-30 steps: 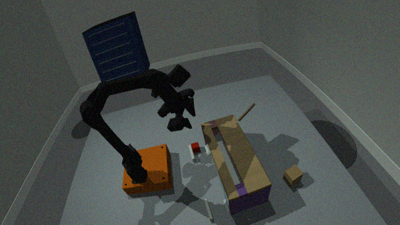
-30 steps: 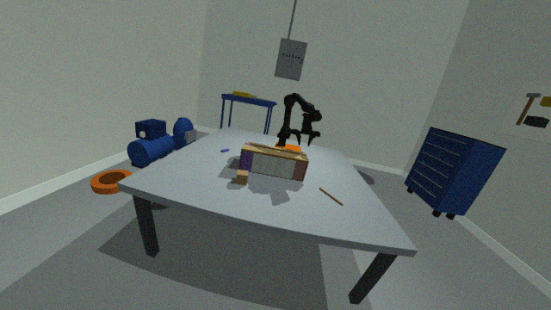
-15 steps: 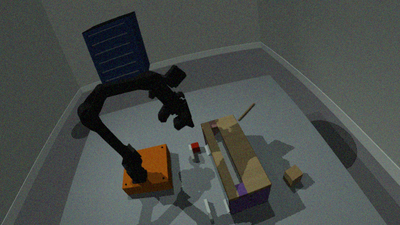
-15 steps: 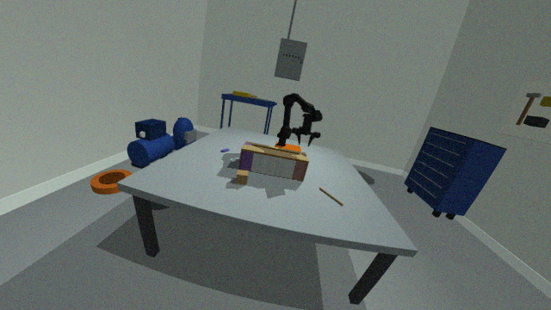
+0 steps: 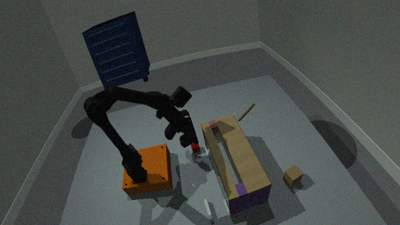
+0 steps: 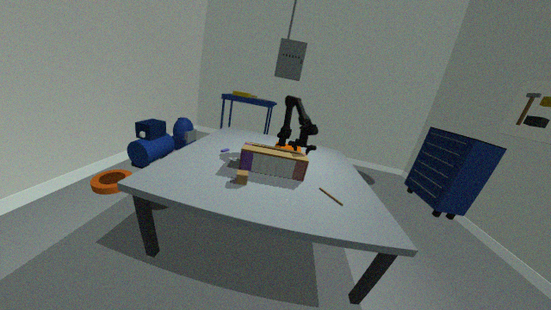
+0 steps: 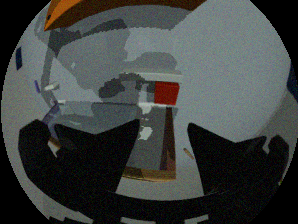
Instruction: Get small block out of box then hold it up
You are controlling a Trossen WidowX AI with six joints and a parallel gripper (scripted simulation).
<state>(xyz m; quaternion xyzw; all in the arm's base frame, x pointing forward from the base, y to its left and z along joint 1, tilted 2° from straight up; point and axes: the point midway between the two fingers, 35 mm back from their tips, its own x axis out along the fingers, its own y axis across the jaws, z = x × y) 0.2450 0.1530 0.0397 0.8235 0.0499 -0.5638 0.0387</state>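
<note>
The red block lies 1 cm behind my gripper tip and 6 cm below it. Also, from my gripper tip: thin wooden stick (28 cm ahead, 19 cm to the left, 7 cm below); then box (9 cm ahead, 16 cm to the right, 1 cm below); then tan cube (34 cm ahead, 28 cm to the right, 5 cm below).
</note>
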